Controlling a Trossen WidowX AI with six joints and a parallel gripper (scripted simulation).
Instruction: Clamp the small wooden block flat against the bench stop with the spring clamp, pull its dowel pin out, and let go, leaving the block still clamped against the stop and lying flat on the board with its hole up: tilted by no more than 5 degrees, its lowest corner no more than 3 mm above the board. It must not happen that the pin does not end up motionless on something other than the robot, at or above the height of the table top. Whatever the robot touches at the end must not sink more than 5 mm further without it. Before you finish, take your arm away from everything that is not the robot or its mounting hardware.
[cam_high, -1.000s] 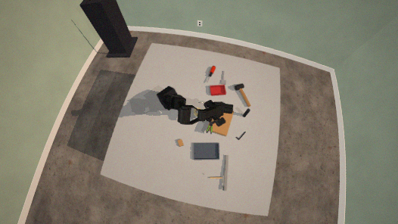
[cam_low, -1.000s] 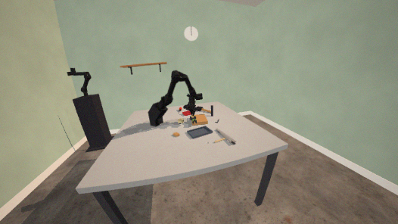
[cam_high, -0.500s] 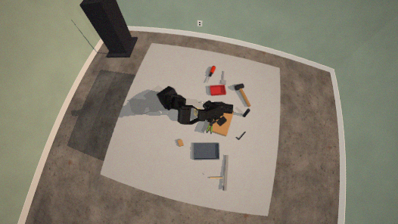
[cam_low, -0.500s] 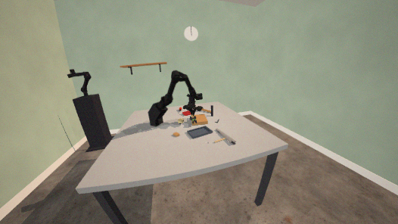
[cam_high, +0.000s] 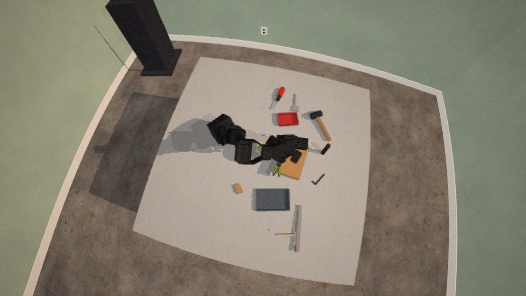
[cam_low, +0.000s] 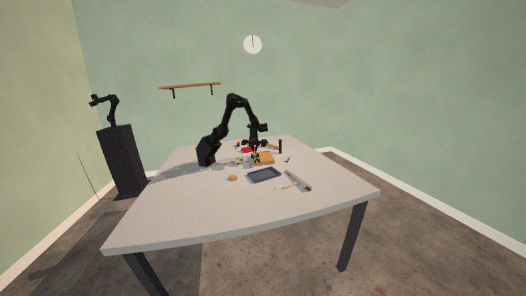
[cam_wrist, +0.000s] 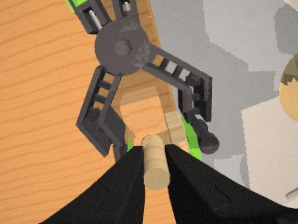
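Now: the dowel pin 40 mm below my hand. From my hand the other things lie so: small wooden block (60 mm below); bench stop (10 mm behind, 10 mm to the left, 60 mm below); wooden board (60 mm ahead, 90 mm below).
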